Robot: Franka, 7 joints.
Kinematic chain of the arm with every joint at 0, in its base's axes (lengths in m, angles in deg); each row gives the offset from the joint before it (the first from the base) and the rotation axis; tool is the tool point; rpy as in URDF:
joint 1: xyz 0 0 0.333 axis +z
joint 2: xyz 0 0 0 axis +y
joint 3: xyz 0 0 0.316 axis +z
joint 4: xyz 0.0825 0 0 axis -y
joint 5: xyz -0.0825 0 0.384 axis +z
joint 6: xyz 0 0 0 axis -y
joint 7: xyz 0.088 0 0 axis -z
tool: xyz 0 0 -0.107 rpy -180 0 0
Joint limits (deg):
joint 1: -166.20..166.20
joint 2: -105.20..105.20
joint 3: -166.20..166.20
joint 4: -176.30..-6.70
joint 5: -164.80..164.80
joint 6: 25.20..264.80
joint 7: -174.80..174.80
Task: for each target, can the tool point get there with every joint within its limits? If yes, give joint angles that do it. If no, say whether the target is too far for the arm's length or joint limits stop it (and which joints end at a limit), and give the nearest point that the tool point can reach.
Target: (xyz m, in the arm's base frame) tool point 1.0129 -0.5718 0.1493
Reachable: no: too far | nearest point 0.7379 -0.4166 0.1992 | short by 0.320 m
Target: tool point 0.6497 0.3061 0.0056
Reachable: yes | joints -6.54 87.44 39.44 -68.31 -75.23 170.52 72.15
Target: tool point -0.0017 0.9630 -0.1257
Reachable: no: too far | nearest point -0.0014 0.7745 -0.0359 | short by 0.209 m
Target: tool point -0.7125 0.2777 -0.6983
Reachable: no: too far | nearest point -0.5039 0.1964 -0.2942 | short by 0.462 m
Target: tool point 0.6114 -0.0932 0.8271
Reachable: yes | joints -20.39 33.67 51.93 -40.90 -127.66 69.67 -43.72
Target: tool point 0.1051 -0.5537 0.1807
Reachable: yes | joints -23.98 46.16 -55.57 -129.15 -8.84 175.28 -99.31
